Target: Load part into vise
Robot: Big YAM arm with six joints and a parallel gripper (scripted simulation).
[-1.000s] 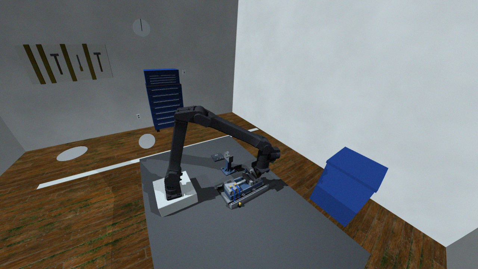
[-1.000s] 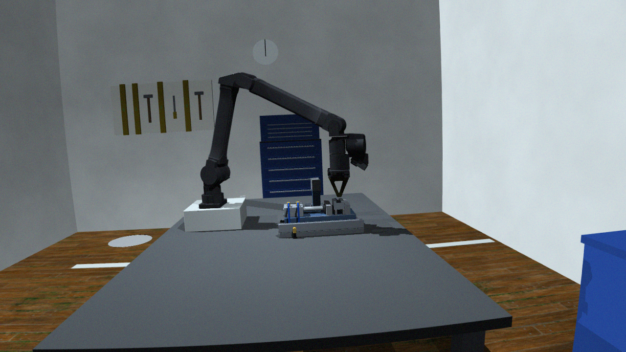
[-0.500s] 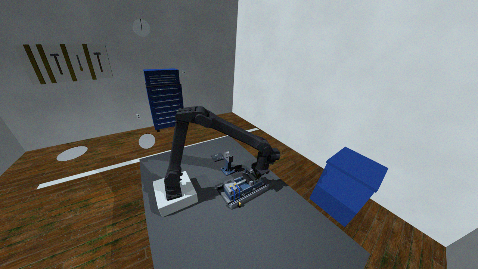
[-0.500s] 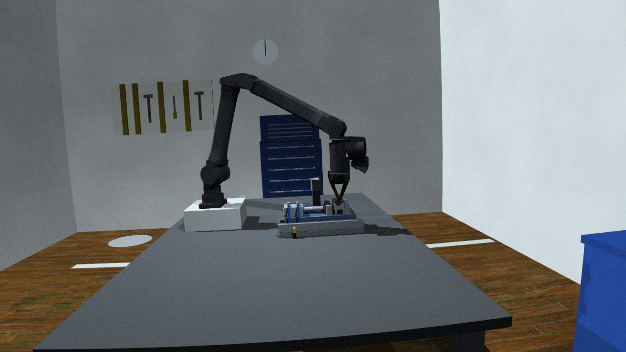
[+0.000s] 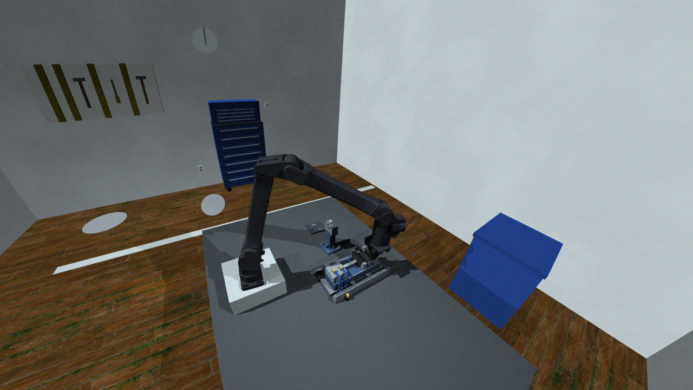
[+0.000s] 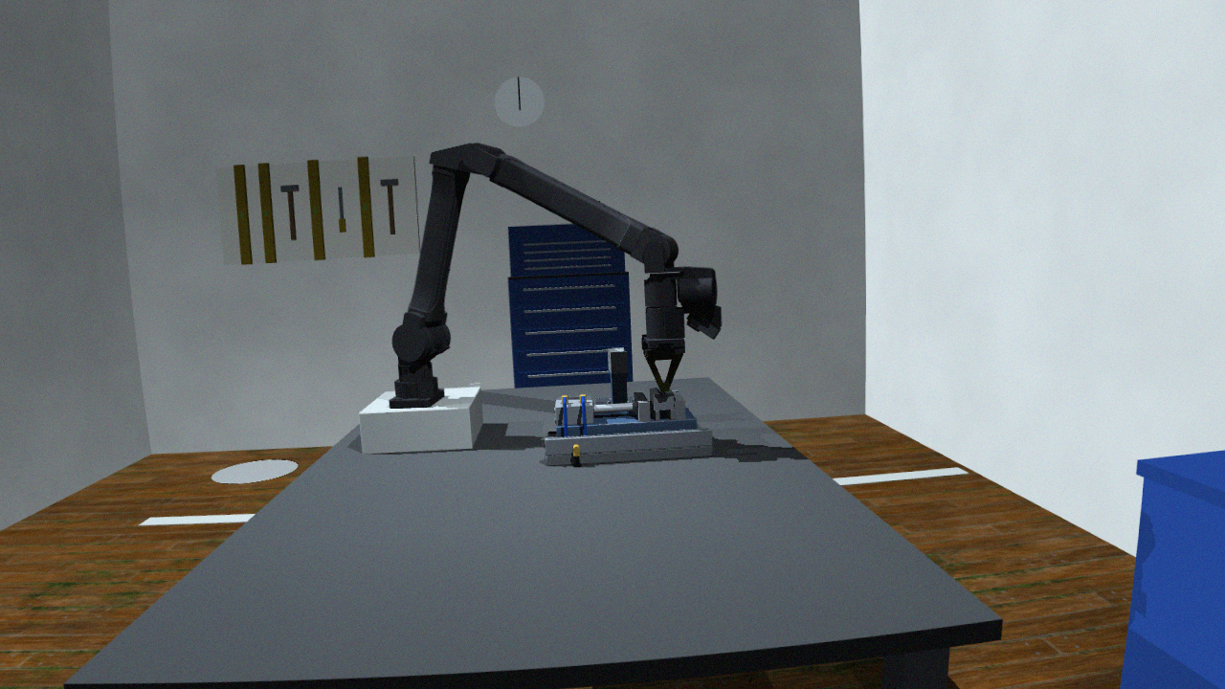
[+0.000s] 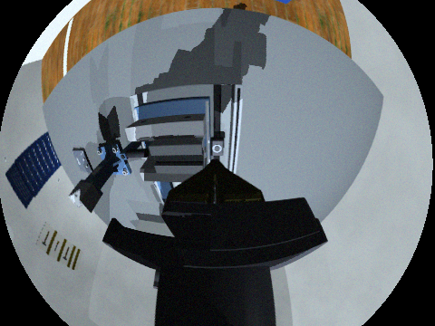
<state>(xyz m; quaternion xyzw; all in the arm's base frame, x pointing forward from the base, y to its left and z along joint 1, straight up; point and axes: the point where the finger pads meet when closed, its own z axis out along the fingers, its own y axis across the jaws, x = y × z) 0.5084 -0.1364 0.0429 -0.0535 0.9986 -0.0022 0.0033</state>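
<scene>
Now: hand 4 cm to the right of the part, 3 cm above it and 1 cm past it. From my hand the other things lie so: air cylinder: 17 cm behind, 5 cm below, 4 cm to the left; then vise: 9 cm below, 8 cm behind, 5 cm to the left.
</scene>
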